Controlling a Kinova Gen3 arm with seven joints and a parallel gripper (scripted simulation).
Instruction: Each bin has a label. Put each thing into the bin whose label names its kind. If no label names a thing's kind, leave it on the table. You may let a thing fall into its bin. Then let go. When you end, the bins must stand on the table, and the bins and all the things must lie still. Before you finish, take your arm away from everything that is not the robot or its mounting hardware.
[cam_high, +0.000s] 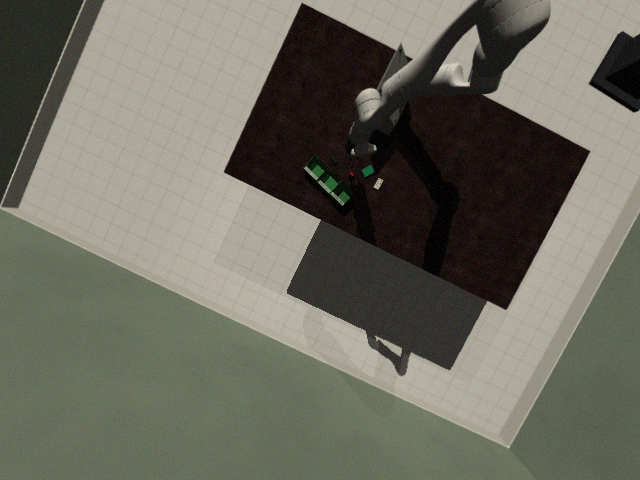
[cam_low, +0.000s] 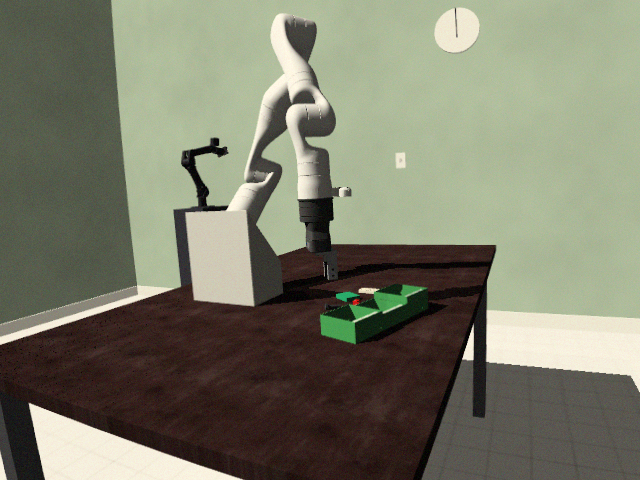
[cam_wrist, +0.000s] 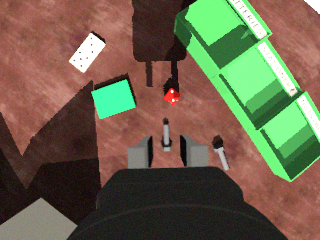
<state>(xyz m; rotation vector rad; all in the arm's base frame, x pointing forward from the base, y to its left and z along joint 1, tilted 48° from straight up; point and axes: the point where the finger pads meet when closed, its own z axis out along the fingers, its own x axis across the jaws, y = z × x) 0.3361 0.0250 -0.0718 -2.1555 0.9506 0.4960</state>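
Now: hand 5 cm short of the red die, 3 cm to the right of it and 8 cm above it. The rest, counted from my hand: white dotted tile 2 cm ahead, 16 cm to the left, 8 cm below; teal block 9 cm to the left, 9 cm below; three-compartment green bin row 13 cm ahead, 5 cm to the right, 7 cm below.
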